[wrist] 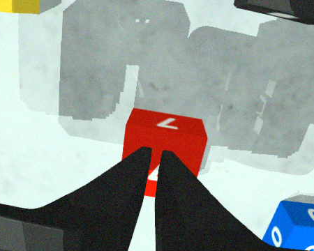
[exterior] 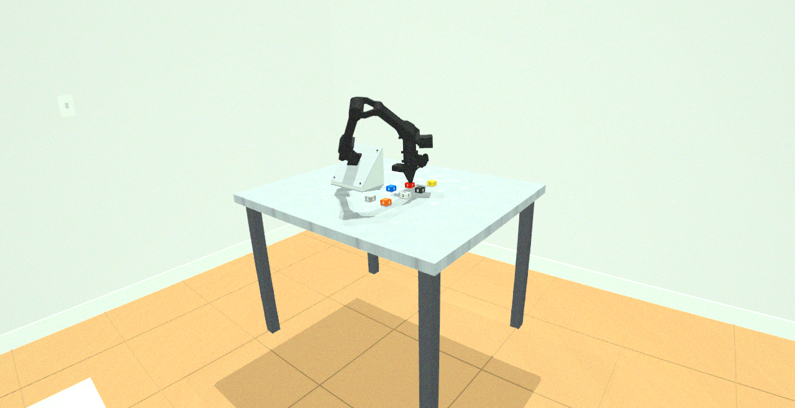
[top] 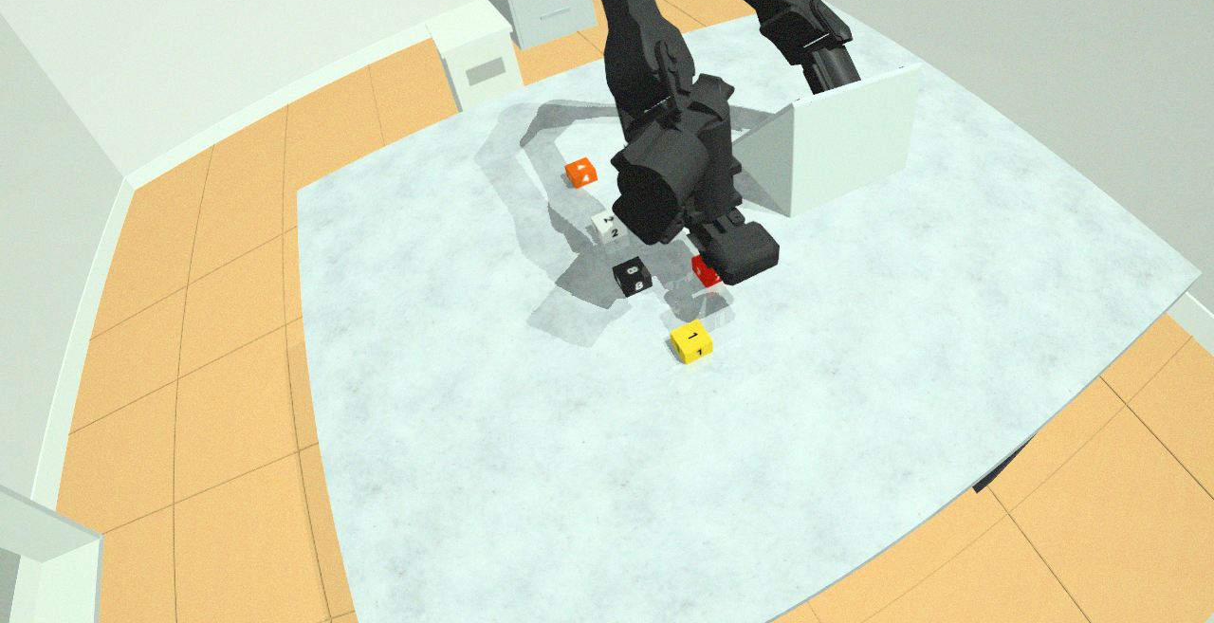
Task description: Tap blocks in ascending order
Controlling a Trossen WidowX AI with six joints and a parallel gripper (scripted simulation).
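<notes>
The red block lies 1 cm below my gripper tip. Round my gripper tip: blue block: 8 cm to the right, 5 cm behind, 1 cm below; then yellow block: 7 cm to the left, 7 cm ahead, 1 cm below; then black block: 8 cm ahead, 4 cm to the right, 1 cm below.
</notes>
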